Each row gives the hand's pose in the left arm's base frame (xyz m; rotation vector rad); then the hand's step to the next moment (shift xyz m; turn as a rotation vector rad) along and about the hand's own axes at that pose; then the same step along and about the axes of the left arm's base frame.
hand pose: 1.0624 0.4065 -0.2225 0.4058 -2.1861 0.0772
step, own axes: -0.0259 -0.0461 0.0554 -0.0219 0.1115 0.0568
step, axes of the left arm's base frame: -0.0137 -0.0478 -0.0582 -0.0668 0.0997 -0.0417
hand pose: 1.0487 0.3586 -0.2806 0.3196 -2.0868 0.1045
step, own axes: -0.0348 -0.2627 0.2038 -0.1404 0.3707 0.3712
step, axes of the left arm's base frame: -0.0826 -0.2877 -0.1489 -0.3415 0.3068 -0.2901
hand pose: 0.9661 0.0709 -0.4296 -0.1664 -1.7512 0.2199
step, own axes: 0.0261 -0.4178 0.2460 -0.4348 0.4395 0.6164
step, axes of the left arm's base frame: -0.2422 -0.4132 0.0800 -0.5270 0.2915 -0.6320
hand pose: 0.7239 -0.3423 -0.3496 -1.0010 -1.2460 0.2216
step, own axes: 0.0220 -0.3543 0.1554 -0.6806 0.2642 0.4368
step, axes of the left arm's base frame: -0.2542 -0.1120 0.2702 -0.5241 -0.0580 -0.6677
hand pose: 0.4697 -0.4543 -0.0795 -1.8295 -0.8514 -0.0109
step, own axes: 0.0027 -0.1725 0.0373 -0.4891 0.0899 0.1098
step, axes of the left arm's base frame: -0.1073 0.0627 0.1254 -0.3557 -0.1914 -0.3102
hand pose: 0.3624 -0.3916 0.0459 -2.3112 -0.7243 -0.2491
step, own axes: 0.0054 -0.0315 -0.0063 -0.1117 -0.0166 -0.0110
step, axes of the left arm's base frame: -0.0132 0.0172 0.0244 -0.1014 -0.0454 -0.0232
